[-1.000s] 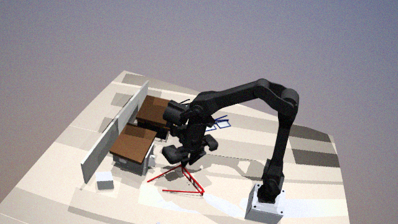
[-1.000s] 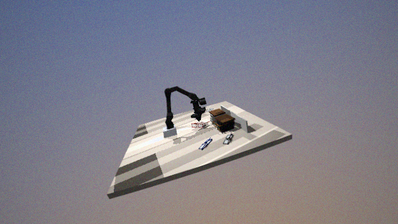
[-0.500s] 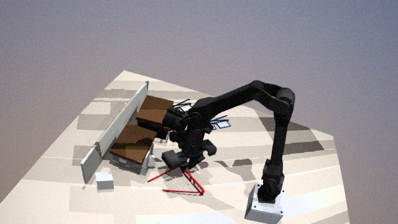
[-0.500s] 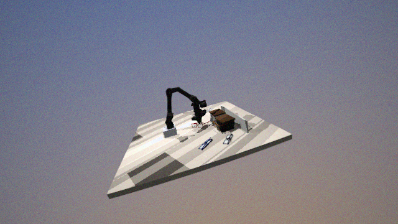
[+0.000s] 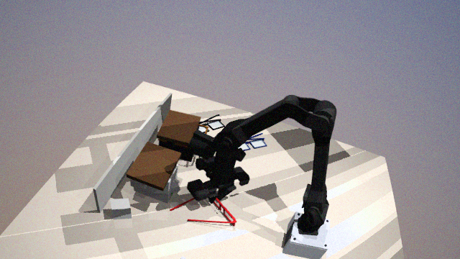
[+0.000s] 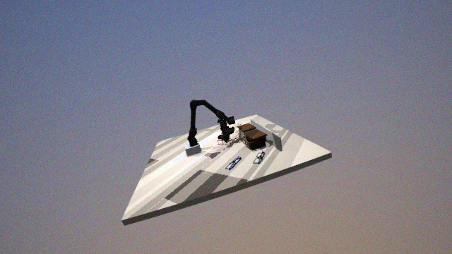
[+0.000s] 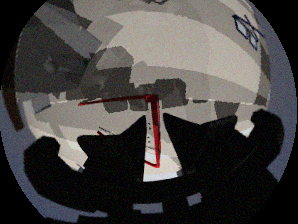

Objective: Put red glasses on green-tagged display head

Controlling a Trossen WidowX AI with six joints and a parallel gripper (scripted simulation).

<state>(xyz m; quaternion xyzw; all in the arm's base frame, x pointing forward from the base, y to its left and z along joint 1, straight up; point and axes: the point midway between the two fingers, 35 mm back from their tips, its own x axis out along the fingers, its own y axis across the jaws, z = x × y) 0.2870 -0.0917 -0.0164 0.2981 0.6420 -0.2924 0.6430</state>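
Now: gripper tip 3 cm short of the red glasses and 5 cm to the right of it. From my gripper tip the other things lie so: grey block (27 cm ahead, 14 cm to the left, 1 cm above); then grey upright panel (30 cm ahead, 14 cm to the right, 3 cm above).
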